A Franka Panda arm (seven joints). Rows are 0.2 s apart.
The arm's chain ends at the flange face. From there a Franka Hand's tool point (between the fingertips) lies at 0.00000 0.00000 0.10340 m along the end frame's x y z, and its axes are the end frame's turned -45 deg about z.
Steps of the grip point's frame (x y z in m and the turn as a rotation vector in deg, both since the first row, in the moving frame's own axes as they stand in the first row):
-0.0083, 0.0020, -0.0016, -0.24, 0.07, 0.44
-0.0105, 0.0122, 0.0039, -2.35, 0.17, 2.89
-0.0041, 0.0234, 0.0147, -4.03, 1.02, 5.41
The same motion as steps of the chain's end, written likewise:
-0.0048, 0.0071, -0.0016, -0.12, 0.22, 0.44
-0.0019, 0.0132, 0.0040, -1.54, 1.78, 2.89
0.0074, 0.0153, 0.0150, -2.13, 3.57, 5.41

